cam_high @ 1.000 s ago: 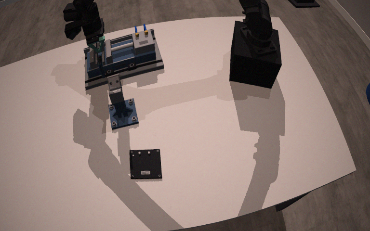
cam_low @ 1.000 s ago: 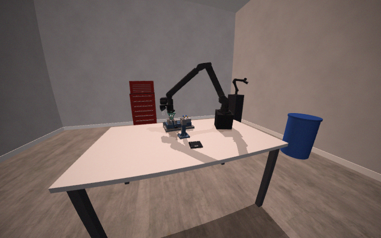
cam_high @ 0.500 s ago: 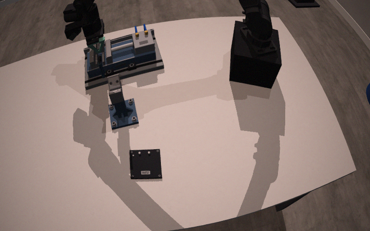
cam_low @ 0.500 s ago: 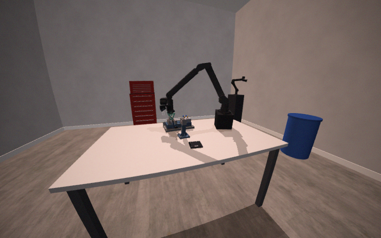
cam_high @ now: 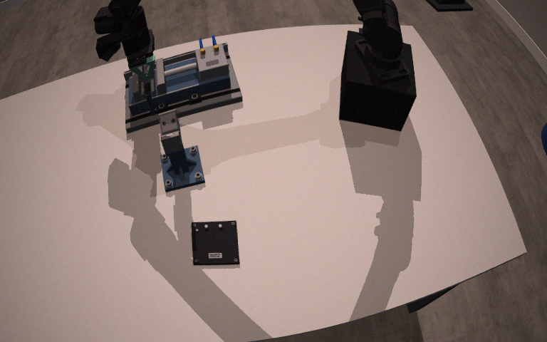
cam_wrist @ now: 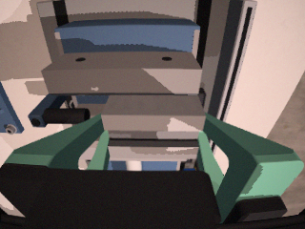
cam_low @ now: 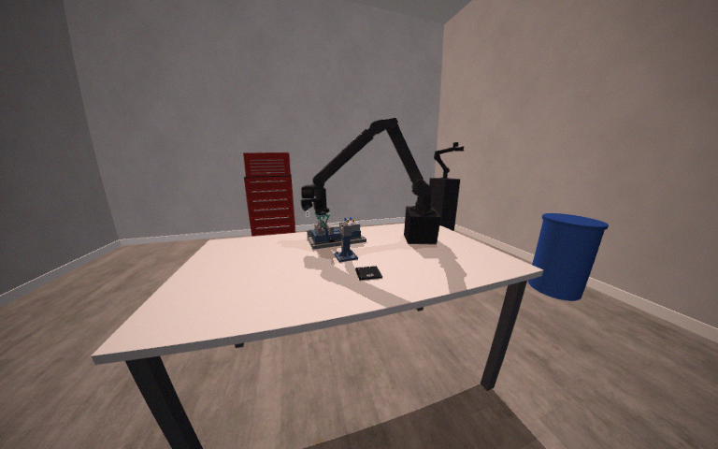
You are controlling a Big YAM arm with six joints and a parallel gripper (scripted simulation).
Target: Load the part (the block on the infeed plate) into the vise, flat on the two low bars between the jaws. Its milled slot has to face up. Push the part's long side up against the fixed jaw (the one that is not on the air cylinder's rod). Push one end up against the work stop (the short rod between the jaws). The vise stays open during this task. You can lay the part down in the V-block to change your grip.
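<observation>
The part lies 10 mm above my hand. Round my hand: fixed jaw: 30 mm ahead, 20 mm to the left, 20 mm below; moving jaw: 30 mm behind, 20 mm to the left, 20 mm below; dark short rod: 70 mm to the left, 10 mm below.
</observation>
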